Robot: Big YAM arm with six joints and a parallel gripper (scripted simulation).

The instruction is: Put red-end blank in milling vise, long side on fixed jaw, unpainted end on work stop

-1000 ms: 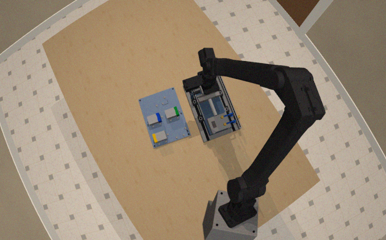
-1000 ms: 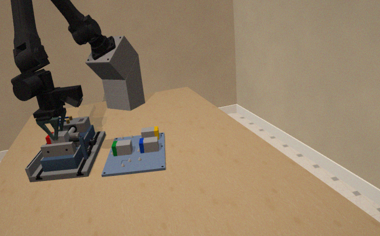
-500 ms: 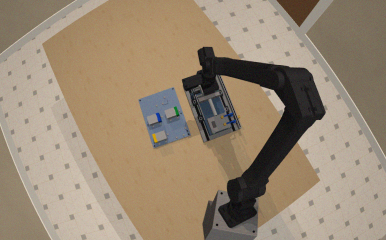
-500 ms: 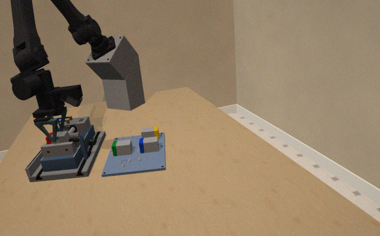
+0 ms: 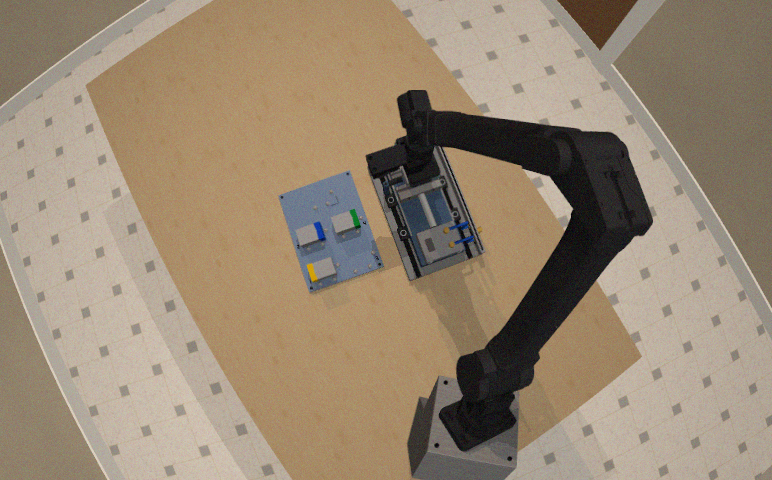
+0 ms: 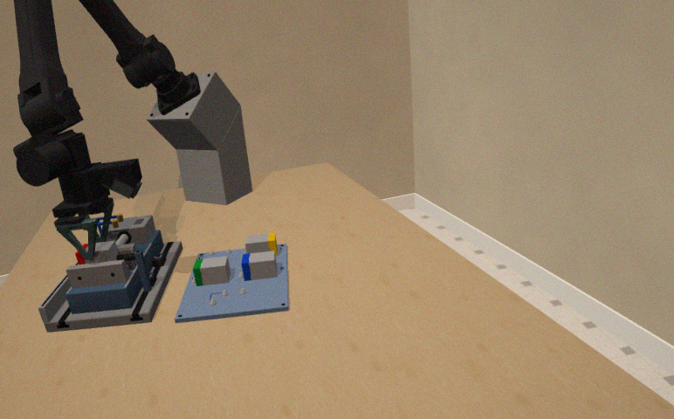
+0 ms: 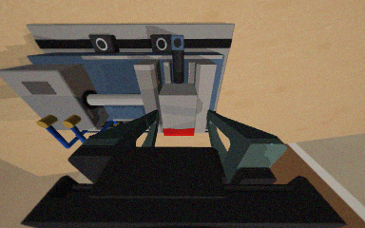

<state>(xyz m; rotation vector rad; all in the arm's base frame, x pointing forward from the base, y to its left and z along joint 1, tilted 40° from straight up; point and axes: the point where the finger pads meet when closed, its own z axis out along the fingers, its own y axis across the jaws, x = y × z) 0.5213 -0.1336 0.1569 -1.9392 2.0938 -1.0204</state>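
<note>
The red-ended blank lies 1 cm behind my hand and 2 cm below it. Also, from my hand: green-ended blank: 19 cm to the left, 9 cm below; fixed jaw: 3 cm ahead, 4 cm below; work stop: 1 cm ahead, 5 cm to the left, 3 cm below.
</note>
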